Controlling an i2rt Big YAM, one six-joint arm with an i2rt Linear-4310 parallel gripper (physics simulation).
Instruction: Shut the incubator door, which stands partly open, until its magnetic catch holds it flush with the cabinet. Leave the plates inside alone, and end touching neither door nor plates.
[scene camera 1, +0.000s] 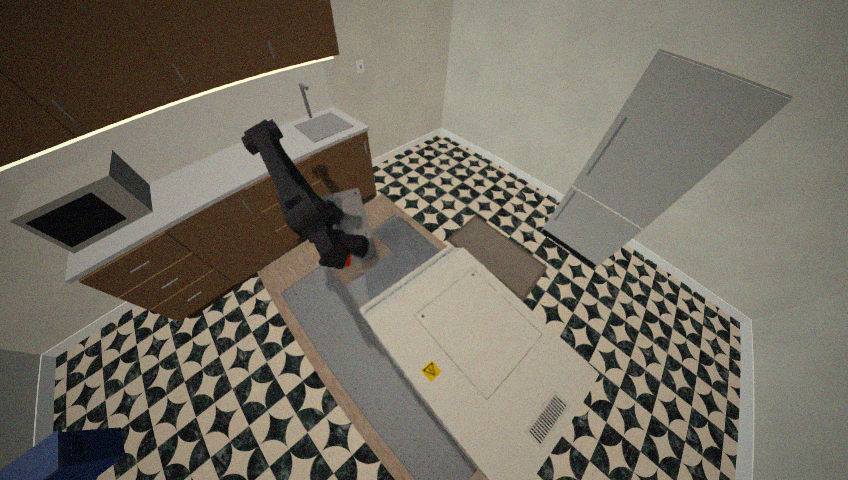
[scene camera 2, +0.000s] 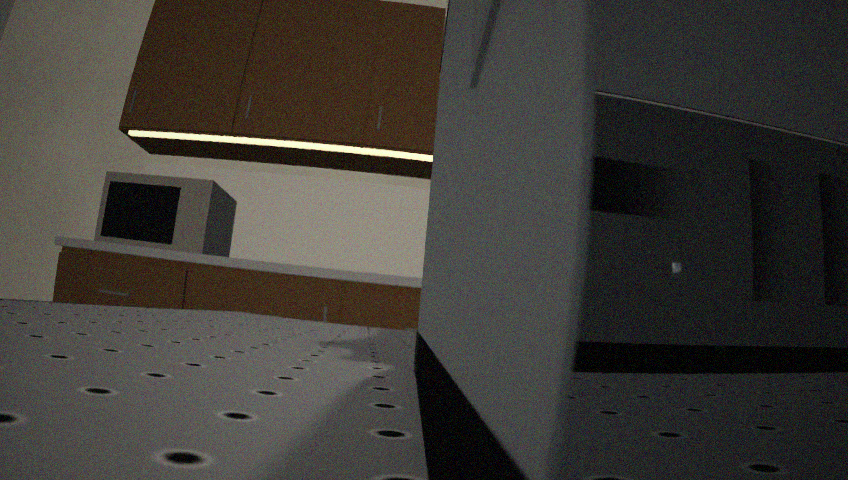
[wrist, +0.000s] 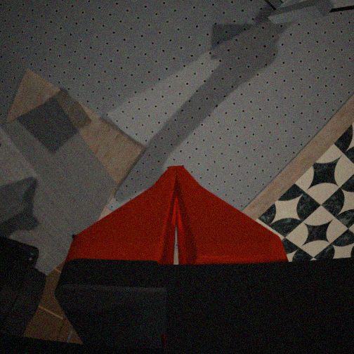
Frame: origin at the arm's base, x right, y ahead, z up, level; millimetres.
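Where they show: gripper, fingertip midpoint: (scene camera 1: 348, 265); arm's base at its link origin: (scene camera 1: 329, 216).
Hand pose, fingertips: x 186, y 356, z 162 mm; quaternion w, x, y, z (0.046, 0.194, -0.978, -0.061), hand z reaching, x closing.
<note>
Each offset is from my fingertips to the top centre of the thing. "spot": to the spot under its first point. Level surfaces: height alone.
The cream incubator cabinet {dx +16, dy +433, dz +106 mm} (scene camera 1: 470, 333) stands on the grey pegboard bench. Its door {spot: dx -38, dy +205, dz +71 mm} (scene camera 1: 407, 279) shows from above as a thin strip along the front edge; how wide any gap is, I cannot tell. Part of the light door handle (wrist: 305, 8) shows at the top right of the wrist view. My gripper (scene camera 1: 348, 260) (wrist: 175, 177) is shut and empty, its red fingertips together. It hangs over the bench in front of the cabinet, apart from the door and handle. In scene camera 2, a large grey panel (scene camera 2: 505, 178) stands upright at close range; which part it is, I cannot tell. The plates are not visible.
The perforated bench top {dz -445 mm} (scene camera 1: 333, 350) (scene camera 2: 226, 380) (wrist: 220, 130) has a wooden border (wrist: 295, 170). The arm's base plate (scene camera 1: 357, 205) is at the bench's far end. A counter with a microwave (scene camera 1: 83, 208) (scene camera 2: 160, 214) and sink (scene camera 1: 324, 126) stands behind. A tall fridge (scene camera 1: 672, 136) stands to the right.
</note>
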